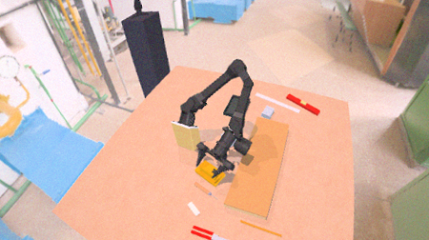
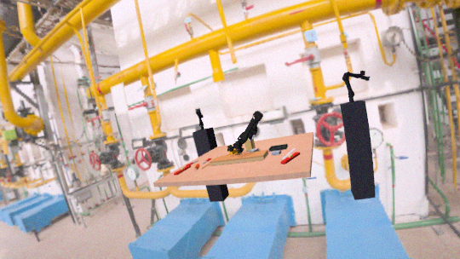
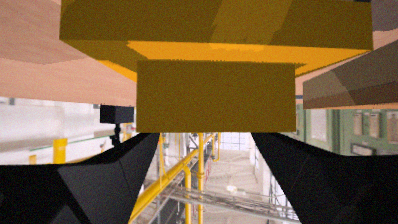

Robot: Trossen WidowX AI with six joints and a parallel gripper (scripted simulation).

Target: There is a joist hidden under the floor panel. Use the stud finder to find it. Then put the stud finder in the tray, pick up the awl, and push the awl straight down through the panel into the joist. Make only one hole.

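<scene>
My gripper tip is now 40 mm short of the awl, 60 mm to the left of it and 50 mm above it. From my gripper tip the other things lie so: white block 10 mm ahead, 150 mm to the right, 60 mm below; then yellow stud finder 20 mm ahead, 20 mm to the left, 20 mm below; then pencil 290 mm ahead, 150 mm to the right, 60 mm below.
</scene>
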